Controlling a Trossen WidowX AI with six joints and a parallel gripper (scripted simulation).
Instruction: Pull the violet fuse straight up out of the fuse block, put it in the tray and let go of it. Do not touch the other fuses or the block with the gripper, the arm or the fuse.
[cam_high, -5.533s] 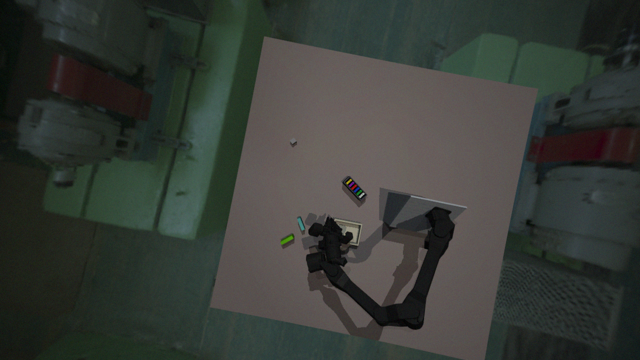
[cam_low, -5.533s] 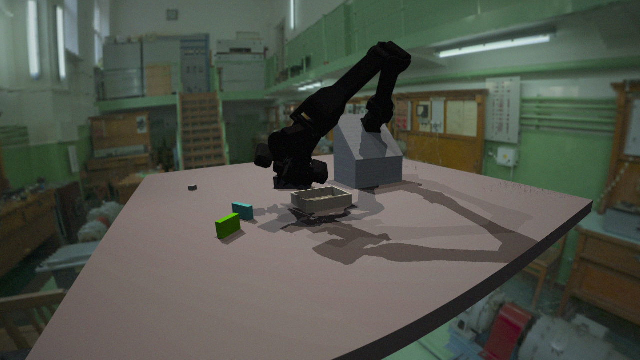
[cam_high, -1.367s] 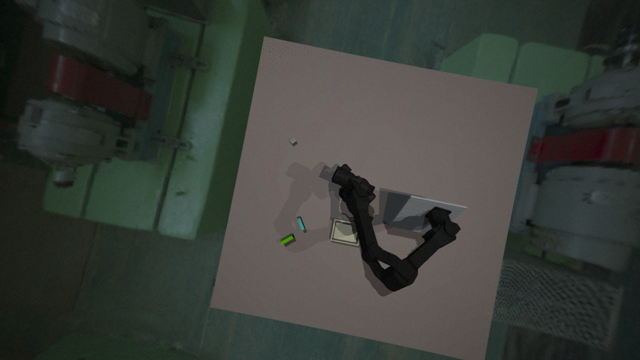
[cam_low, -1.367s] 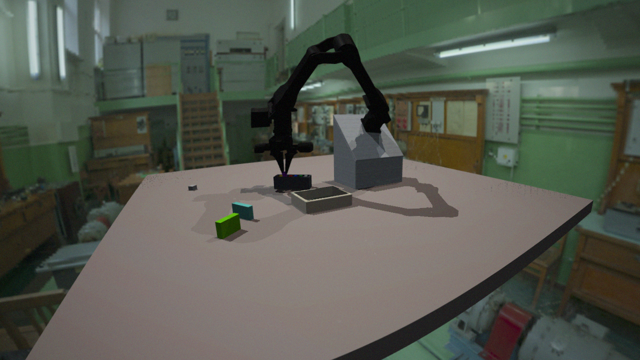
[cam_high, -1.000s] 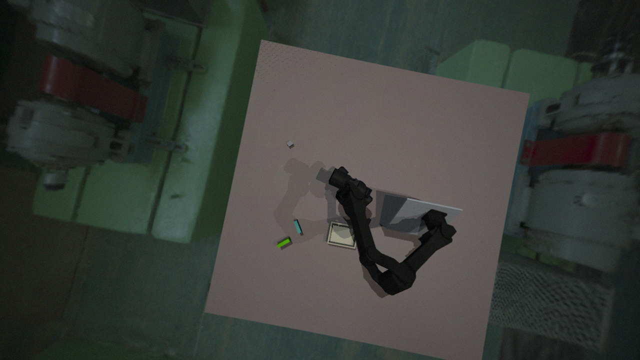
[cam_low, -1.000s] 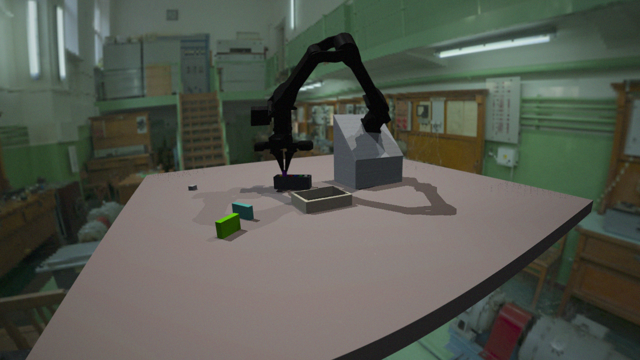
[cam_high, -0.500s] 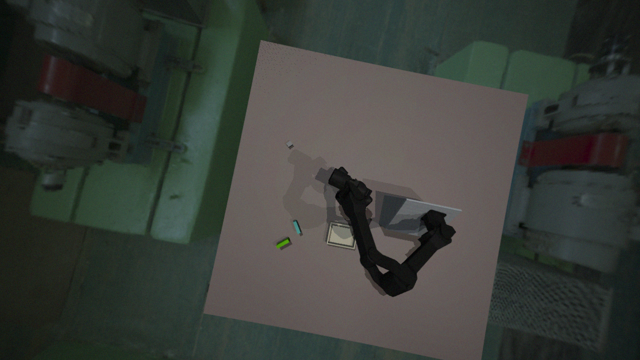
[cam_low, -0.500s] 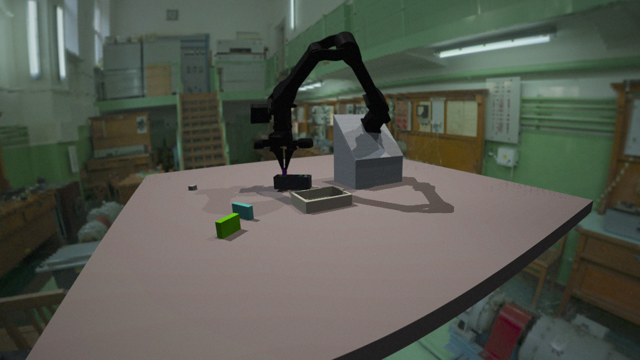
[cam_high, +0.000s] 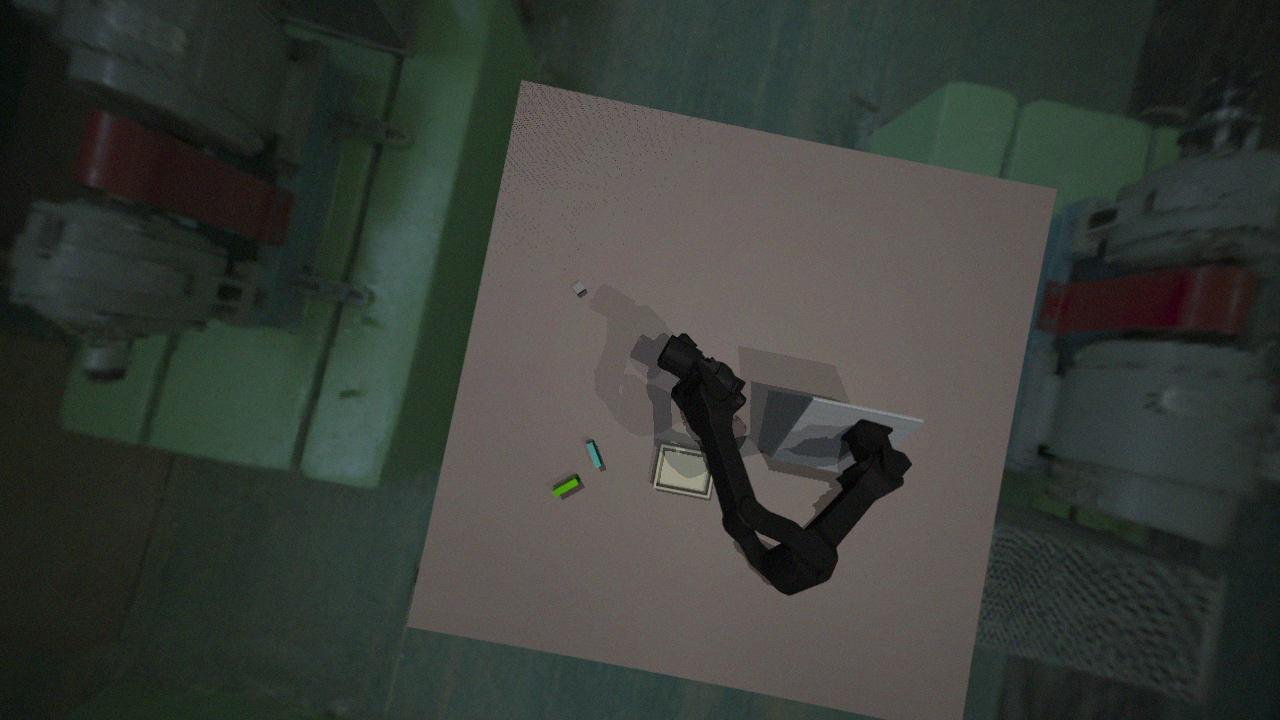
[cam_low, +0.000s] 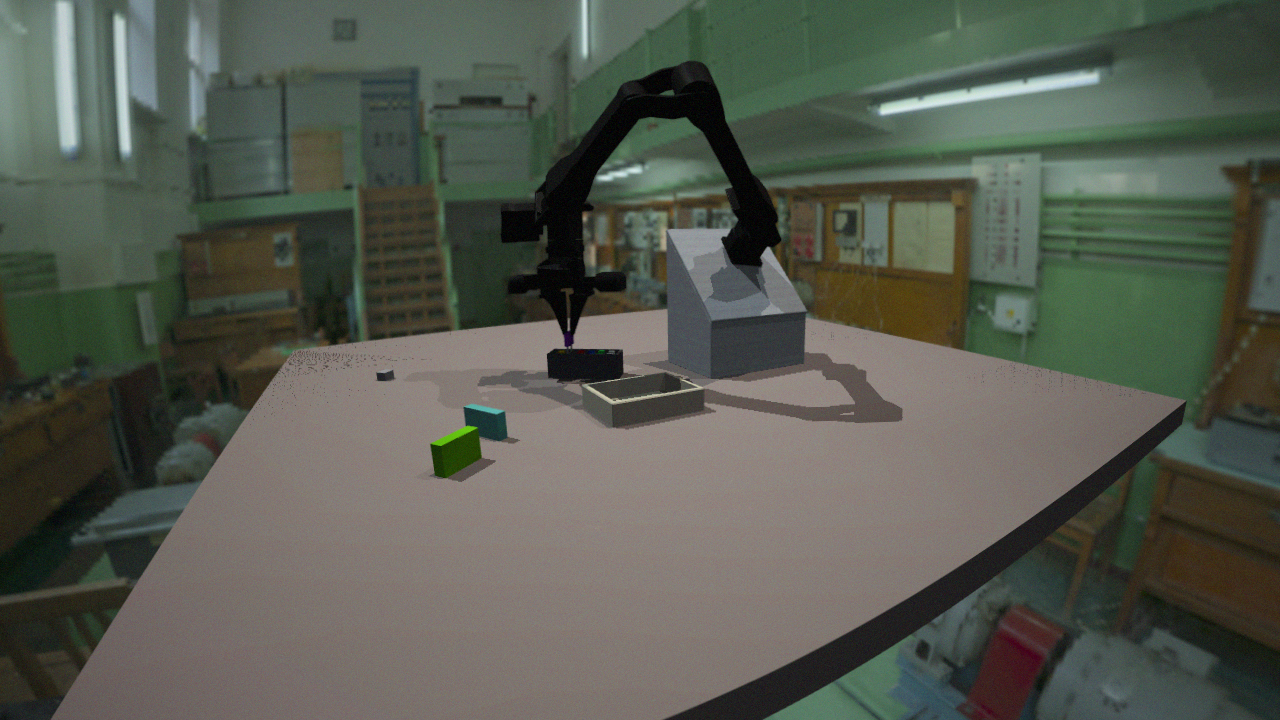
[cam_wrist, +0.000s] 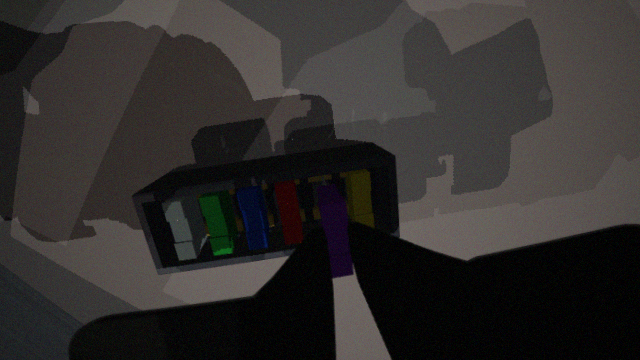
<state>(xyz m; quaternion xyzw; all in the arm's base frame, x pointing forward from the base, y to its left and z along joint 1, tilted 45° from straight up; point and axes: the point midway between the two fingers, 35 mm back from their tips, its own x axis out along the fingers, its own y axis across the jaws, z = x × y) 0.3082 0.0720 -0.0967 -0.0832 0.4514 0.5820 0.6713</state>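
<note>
Right now my gripper tip is 40 mm past the beige tray, 220 mm to the right of it and 60 mm above it. Also, from my gripper tip: teal block (170 mm ahead, 240 mm to the left, 50 mm below); green block (210 mm ahead, 330 mm to the left, 50 mm below); small grey cube (320 mm ahead, 120 mm to the right, 60 mm below).
</note>
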